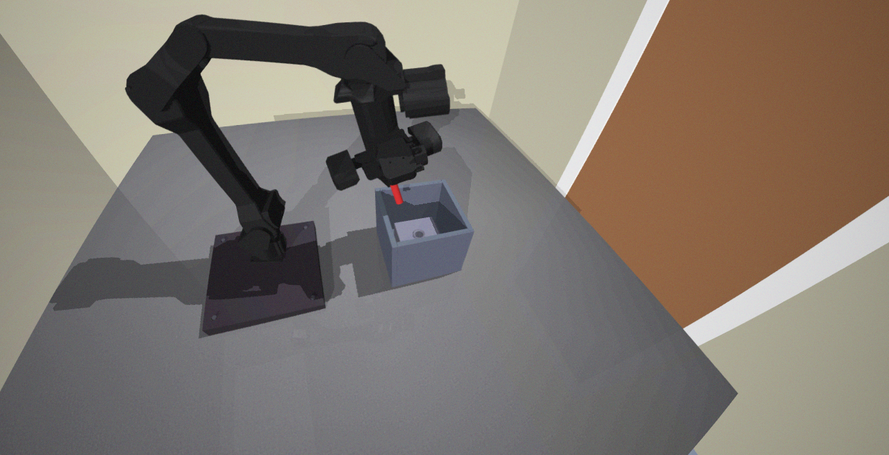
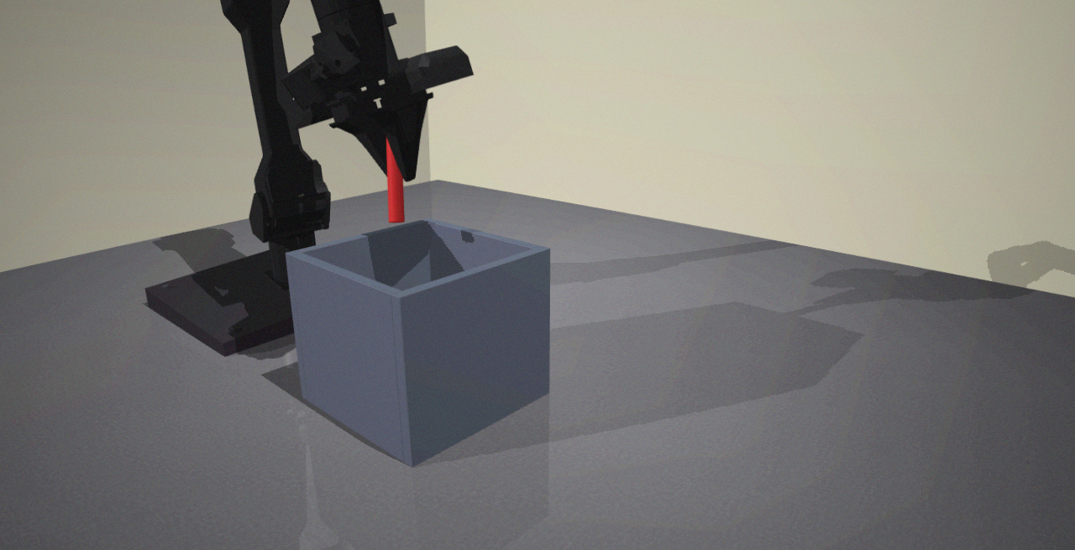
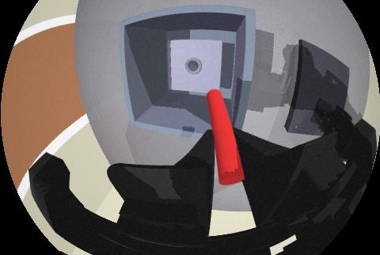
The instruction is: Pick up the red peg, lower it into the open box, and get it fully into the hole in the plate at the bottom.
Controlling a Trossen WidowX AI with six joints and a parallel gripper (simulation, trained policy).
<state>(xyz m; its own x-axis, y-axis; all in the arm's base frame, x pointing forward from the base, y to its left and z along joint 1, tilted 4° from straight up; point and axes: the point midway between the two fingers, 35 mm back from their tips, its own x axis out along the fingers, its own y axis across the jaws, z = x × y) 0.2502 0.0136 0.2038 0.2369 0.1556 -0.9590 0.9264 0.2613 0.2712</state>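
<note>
The pale plate is 14 cm below my gripper tip, 6 cm ahead of it and 2 cm to the right of it. Also, from my gripper tip: red peg: 1 cm to the right, 1 cm above.
</note>
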